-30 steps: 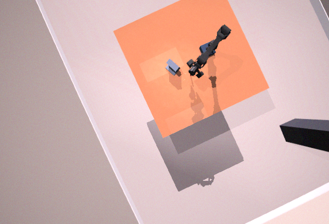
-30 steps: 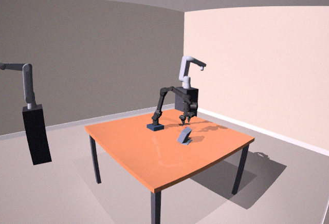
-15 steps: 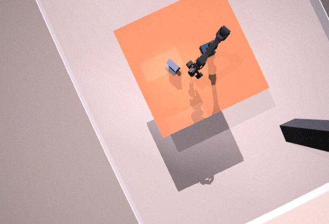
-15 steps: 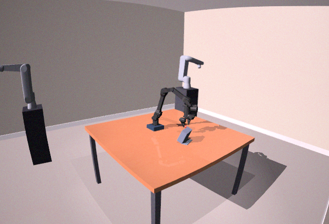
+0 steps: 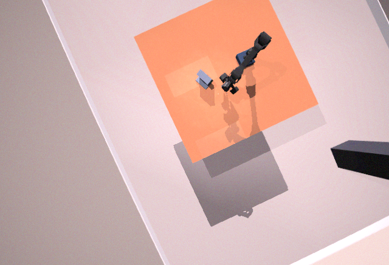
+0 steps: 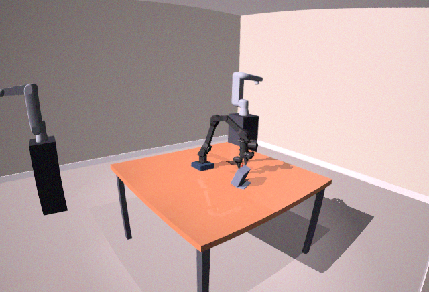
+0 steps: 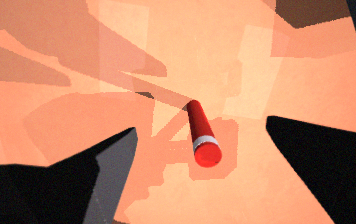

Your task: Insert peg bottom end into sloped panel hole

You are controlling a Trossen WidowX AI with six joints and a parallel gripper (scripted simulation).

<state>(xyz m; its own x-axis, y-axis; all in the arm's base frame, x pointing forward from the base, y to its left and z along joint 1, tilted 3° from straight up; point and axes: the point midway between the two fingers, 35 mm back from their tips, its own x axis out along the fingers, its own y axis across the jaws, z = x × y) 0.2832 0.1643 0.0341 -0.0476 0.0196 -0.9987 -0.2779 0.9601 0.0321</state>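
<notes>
Now: gripper tip 10 mm below the red peg. Round my gripper tip: sloped panel 140 mm ahead, 150 mm to the right, 10 mm above.
</notes>
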